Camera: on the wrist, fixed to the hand. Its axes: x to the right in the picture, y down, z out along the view.
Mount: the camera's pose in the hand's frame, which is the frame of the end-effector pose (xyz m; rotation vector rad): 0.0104 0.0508 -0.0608 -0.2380 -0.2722 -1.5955
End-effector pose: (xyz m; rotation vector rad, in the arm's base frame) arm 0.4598 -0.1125 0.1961 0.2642 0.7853 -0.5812
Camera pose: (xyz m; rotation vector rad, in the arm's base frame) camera 0.4595 -0.0491 0.1475 -0.7581 0.6662 -1.9412
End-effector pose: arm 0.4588 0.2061 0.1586 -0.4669 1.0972 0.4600
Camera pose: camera 0.3897 0.2140 0.1193 -1.2556 0.1639 -0.7538
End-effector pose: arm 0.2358 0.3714 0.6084 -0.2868 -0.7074 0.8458
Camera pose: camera 0.2518 0.4144 0.5430 0.2242 -1.0068 -0.7377
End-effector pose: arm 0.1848 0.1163 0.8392 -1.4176 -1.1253 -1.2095
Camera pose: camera 0.2271 0.0495 0.8504 0.5100 2.0908 1.8537
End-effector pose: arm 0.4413 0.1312 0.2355 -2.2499 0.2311 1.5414
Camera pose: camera 0.4792 0.0609 0.2330 -1.3911 -1.4793 0.8408
